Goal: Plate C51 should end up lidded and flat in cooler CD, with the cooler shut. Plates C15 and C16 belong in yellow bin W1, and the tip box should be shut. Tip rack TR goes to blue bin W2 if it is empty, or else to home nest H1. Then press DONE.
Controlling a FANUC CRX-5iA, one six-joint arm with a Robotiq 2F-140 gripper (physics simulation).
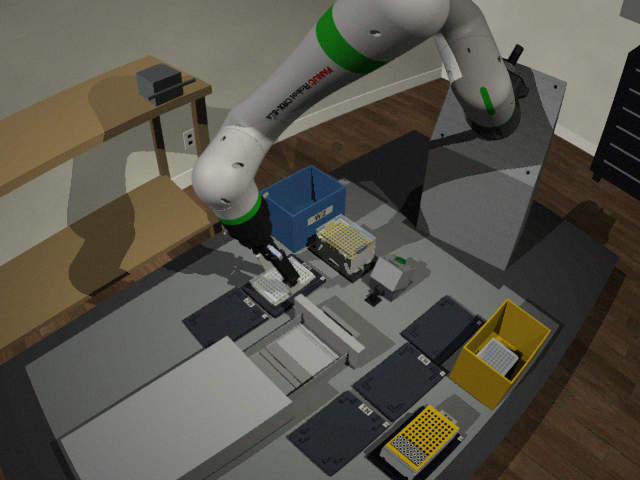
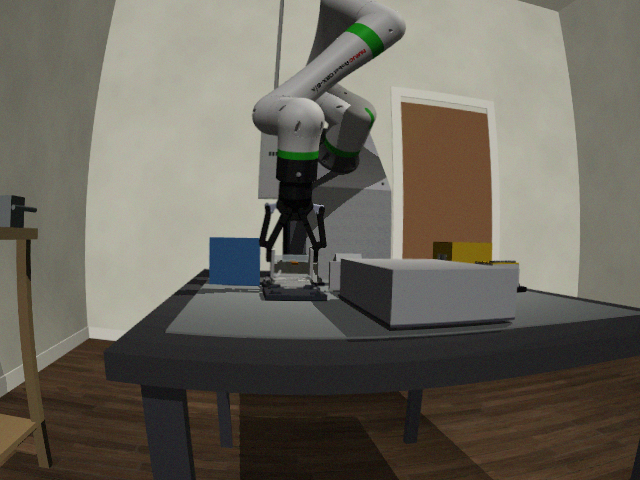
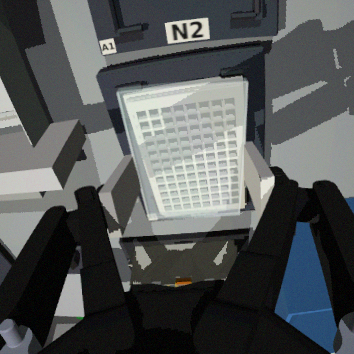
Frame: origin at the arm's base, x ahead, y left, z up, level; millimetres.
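Where they show: gripper, fingertip midpoint: (image 1: 283,278) (image 2: 291,275) (image 3: 189,165); arm's base, link origin: (image 2: 336,157).
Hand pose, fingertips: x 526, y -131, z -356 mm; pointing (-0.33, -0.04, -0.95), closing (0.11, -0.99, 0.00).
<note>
Each offset is from my fingertips to the top centre of the thing. "pt": to the spot under its first point.
My gripper (image 1: 280,277) (image 2: 292,264) (image 3: 189,165) is shut on a clear lid @(pt 3 mm up, 56 mm ahead, 36 mm right) (image 3: 243,102), its pads at the two long sides. The lid lies over a white well plate @(3 mm up, 4 mm ahead, 1 mm left) (image 1: 305,277) (image 3: 195,192) on a dark nest beside the one marked N2; whether it rests fully on the plate I cannot tell, nor read the plate's label. Another plate @(1 mm up, 213 mm back, 482 mm left) (image 1: 497,356) is inside the yellow bin @(86 mm up, 227 mm back, 488 mm left) (image 1: 478,379). The cooler (image 1: 175,408) (image 2: 444,294) has its drawer @(pt 20 mm down, 72 mm ahead, 187 mm left) (image 1: 305,351) pulled out. A yellow rack @(43 mm up, 42 mm ahead, 514 mm left) (image 1: 423,436) has grey tips at one end. A tip box @(44 mm up, 182 mm back, 2 mm left) (image 1: 345,240) shows a yellow grid under clear plastic.
The blue bin @(86 mm up, 167 mm back, 155 mm right) (image 1: 281,222) (image 2: 234,262) (image 3: 310,275) stands behind the tip box. A grey box with a green button @(pt 39 mm up, 229 mm back, 147 mm left) (image 1: 400,260) stands right of the tip box. Nest N2 @(15 mm down, 170 mm ahead, 8 mm left) (image 1: 222,320) (image 3: 150,15) adjoins the plate's nest. The raised drawer front @(37 mm up, 12 mm ahead, 186 mm left) (image 1: 330,330) (image 3: 35,160) stands close to my gripper.
</note>
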